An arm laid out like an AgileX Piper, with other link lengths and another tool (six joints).
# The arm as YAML. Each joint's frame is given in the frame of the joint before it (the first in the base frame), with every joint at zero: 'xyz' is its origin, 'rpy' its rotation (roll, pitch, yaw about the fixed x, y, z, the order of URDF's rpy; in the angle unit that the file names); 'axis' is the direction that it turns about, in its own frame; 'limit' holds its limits. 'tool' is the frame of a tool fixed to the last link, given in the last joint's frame.
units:
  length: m
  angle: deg
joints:
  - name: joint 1
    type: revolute
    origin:
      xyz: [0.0, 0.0, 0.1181]
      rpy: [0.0, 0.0, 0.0]
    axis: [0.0, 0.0, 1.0]
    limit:
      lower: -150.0
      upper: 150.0
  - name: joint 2
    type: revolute
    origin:
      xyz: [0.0, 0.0, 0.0]
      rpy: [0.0, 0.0, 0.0]
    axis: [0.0, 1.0, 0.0]
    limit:
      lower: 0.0
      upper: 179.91
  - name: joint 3
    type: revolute
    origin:
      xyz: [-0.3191, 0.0, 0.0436]
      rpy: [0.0, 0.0, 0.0]
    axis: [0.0, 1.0, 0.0]
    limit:
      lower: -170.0
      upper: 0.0
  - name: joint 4
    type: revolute
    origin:
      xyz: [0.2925, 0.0, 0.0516]
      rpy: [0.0, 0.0, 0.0]
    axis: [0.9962, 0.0, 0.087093]
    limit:
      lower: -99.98
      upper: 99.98
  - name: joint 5
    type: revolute
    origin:
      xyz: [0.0, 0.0, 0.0]
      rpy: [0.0, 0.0, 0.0]
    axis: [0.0, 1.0, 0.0]
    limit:
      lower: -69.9
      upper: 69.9
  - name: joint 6
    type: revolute
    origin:
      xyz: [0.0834, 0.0, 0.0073]
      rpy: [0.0, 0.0, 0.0]
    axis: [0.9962, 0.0, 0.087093]
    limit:
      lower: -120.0
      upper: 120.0
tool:
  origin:
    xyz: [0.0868, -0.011, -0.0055]
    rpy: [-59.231, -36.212, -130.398]
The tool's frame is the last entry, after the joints.
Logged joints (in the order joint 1, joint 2, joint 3, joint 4, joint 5, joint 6), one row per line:
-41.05 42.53 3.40 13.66 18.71 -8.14
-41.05 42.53 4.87 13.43 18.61 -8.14
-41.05 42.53 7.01 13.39 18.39 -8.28
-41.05 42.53 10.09 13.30 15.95 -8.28
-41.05 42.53 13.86 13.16 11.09 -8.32
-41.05 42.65 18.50 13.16 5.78 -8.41
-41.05 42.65 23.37 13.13 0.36 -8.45
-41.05 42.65 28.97 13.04 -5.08 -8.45
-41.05 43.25 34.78 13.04 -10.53 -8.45
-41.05 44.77 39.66 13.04 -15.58 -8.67
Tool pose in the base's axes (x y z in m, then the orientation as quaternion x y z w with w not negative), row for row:
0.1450 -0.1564 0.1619 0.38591 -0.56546 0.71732 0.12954
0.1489 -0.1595 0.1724 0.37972 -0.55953 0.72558 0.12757
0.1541 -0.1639 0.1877 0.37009 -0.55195 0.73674 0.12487
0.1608 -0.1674 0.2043 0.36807 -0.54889 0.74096 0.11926
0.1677 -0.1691 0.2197 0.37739 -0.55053 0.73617 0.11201
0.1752 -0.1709 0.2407 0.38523 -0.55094 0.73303 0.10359
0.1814 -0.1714 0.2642 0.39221 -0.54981 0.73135 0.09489
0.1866 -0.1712 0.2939 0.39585 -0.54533 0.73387 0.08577
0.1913 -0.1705 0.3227 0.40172 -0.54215 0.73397 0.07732
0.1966 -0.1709 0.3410 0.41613 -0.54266 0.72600 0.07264
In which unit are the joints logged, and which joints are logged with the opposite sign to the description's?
The joints are logged in degrees. Opposite sign: joint 3, joint 5.
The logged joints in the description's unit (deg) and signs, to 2 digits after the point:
-41.05 42.53 -3.40 13.66 -18.71 -8.14
-41.05 42.53 -4.87 13.43 -18.61 -8.14
-41.05 42.53 -7.01 13.39 -18.39 -8.28
-41.05 42.53 -10.09 13.30 -15.95 -8.28
-41.05 42.53 -13.86 13.16 -11.09 -8.32
-41.05 42.65 -18.50 13.16 -5.78 -8.41
-41.05 42.65 -23.37 13.13 -0.36 -8.45
-41.05 42.65 -28.97 13.04 5.08 -8.45
-41.05 43.25 -34.78 13.04 10.53 -8.45
-41.05 44.77 -39.66 13.04 15.58 -8.67

